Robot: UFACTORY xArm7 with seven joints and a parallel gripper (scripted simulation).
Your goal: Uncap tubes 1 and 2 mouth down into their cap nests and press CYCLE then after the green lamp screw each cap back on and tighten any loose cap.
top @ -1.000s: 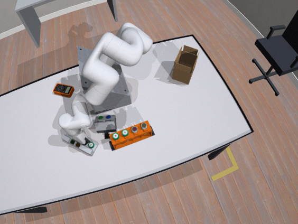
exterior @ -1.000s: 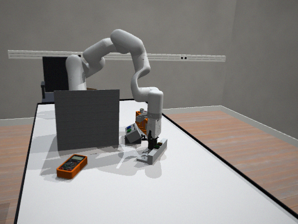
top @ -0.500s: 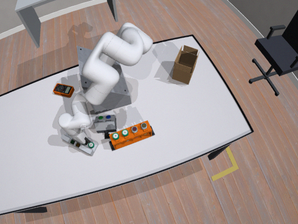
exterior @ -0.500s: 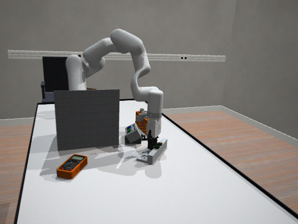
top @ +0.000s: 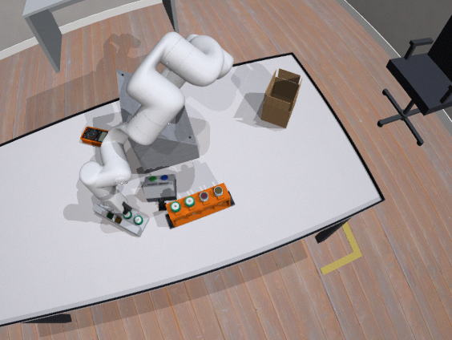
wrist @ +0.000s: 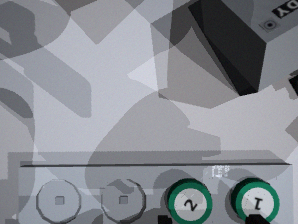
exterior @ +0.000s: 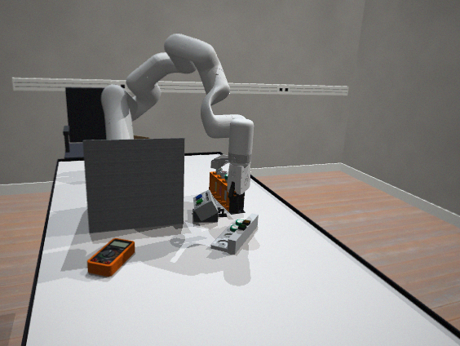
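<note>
The blue key is 18 cm to the left of my hand, 8 cm behind it and 4 cm below it. Round my hand: orange multimeter: 41 cm behind, 9 cm to the right, 8 cm below; green key: 14 cm to the left, 9 cm behind, 4 cm below; grey key housing: 16 cm to the left, 7 cm behind, 5 cm below.
</note>
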